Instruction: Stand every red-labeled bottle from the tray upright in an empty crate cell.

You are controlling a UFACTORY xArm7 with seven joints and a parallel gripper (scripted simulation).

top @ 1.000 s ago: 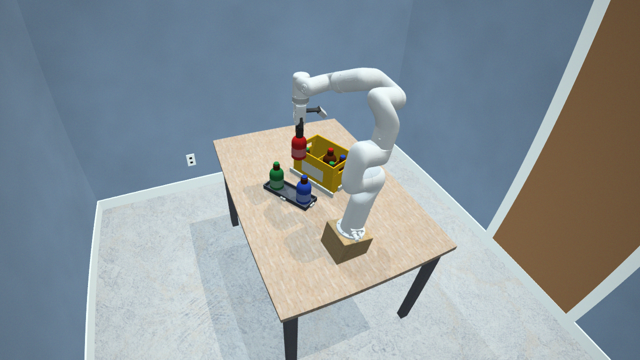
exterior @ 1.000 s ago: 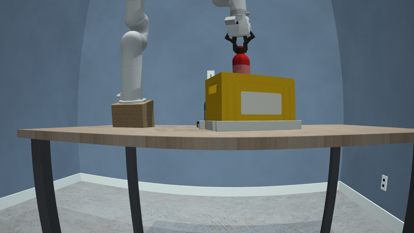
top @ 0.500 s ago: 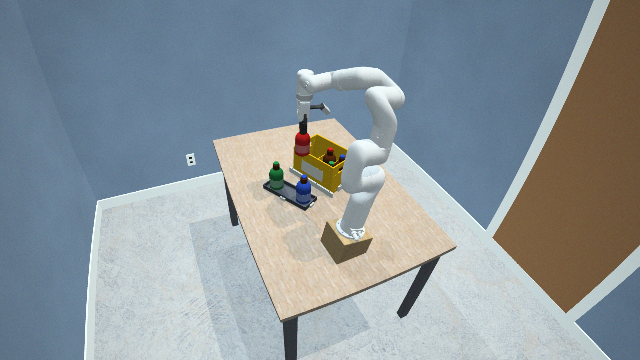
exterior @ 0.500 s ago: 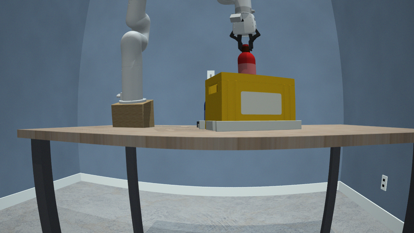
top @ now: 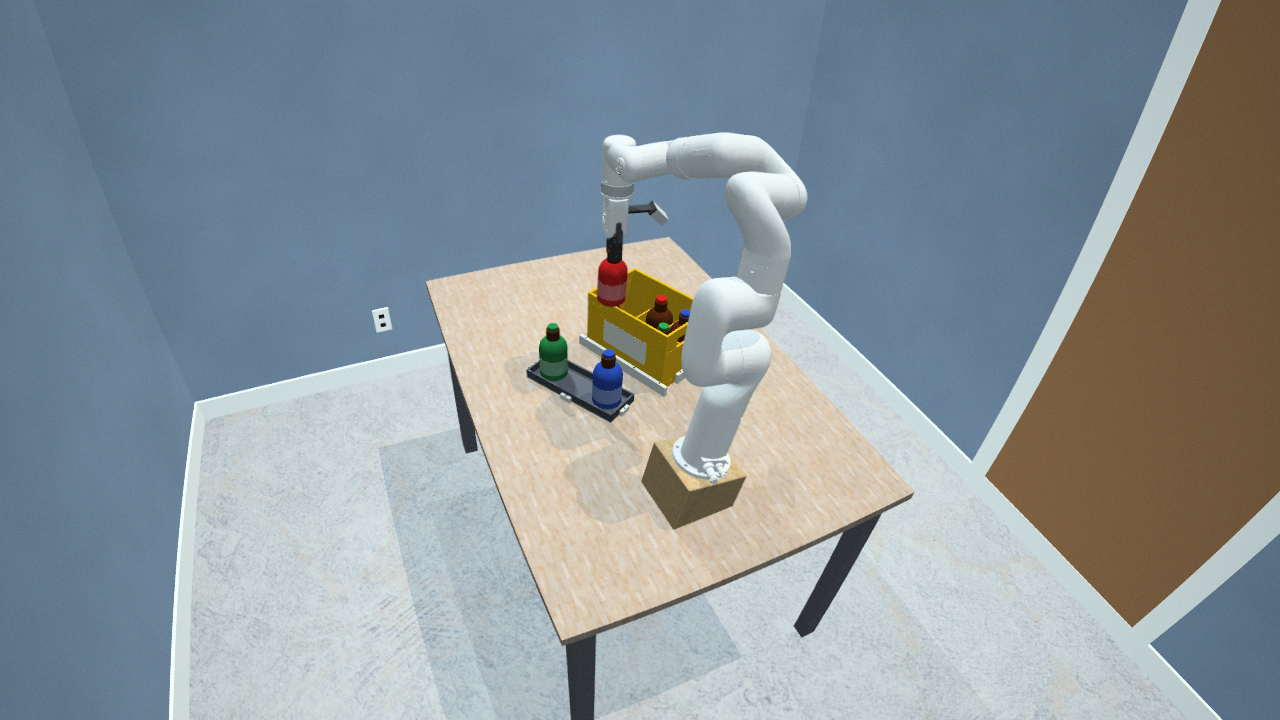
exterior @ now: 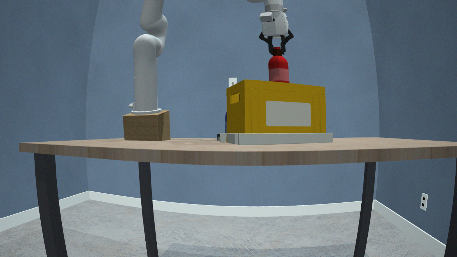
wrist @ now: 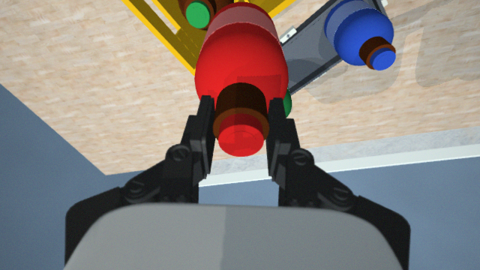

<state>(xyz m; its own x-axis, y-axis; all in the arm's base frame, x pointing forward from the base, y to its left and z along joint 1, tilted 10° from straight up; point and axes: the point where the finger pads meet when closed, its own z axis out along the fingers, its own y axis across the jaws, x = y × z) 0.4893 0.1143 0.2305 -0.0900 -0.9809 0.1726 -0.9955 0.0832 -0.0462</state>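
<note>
Now: hand 7 cm above the red-labeled bottle. From my hand the other things lie so: blue bottle (18 cm behind, 5 cm to the left, 25 cm below); then yellow crate (10 cm to the right, 25 cm below); then green-labeled bottle (4 cm behind, 16 cm to the left, 25 cm below).
</note>
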